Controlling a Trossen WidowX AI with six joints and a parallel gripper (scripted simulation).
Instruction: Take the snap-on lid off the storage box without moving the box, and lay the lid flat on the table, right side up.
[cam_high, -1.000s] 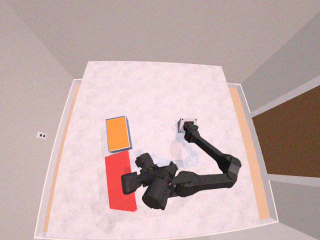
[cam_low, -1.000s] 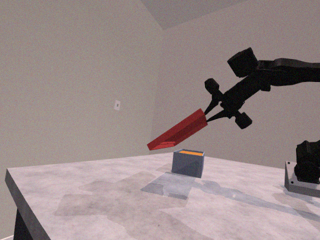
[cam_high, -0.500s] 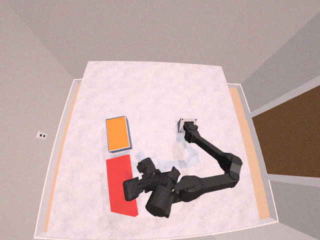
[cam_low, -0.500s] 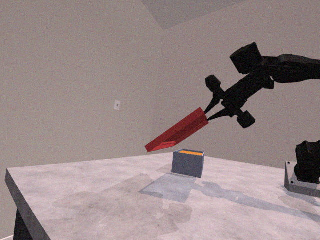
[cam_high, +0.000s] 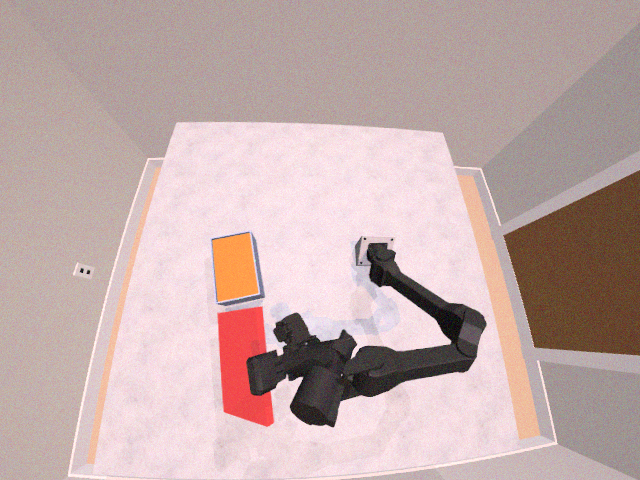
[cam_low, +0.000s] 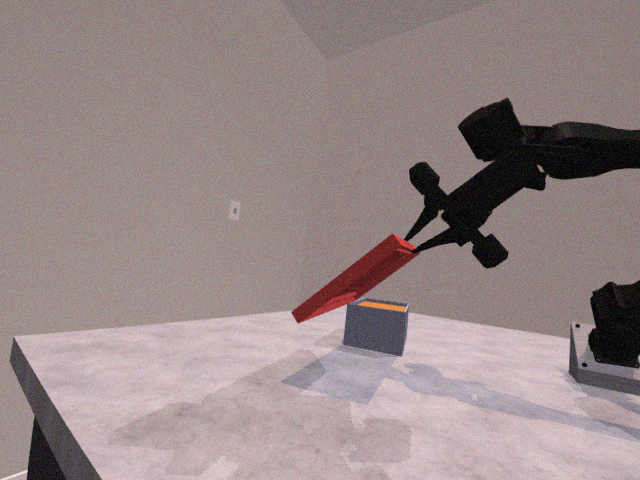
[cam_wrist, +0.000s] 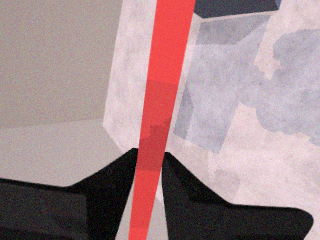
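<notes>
Now: gripper tip 6 cm short of the lid and 5 cm above it. Also, from my gripper tip: storage box 26 cm to the right, 17 cm below, 12 cm ahead.
</notes>
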